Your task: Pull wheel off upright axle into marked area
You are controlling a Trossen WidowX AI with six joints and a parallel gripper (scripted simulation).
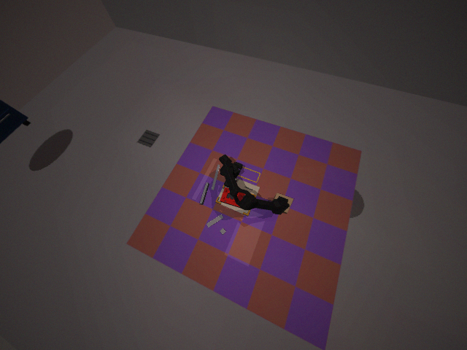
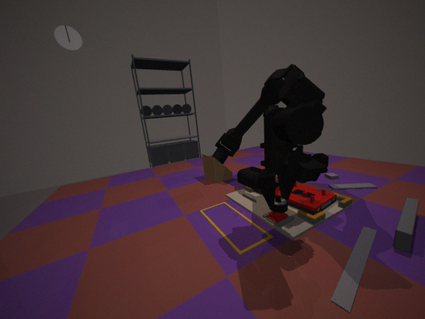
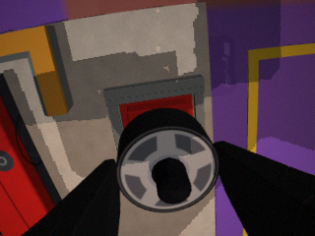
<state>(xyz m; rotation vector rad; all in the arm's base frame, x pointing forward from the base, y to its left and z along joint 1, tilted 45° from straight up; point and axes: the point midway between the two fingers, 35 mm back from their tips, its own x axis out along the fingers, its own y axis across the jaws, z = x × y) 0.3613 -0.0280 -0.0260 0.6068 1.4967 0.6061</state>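
My gripper tip is now right at the wheel. Round my gripper tip: axle 1 cm below.
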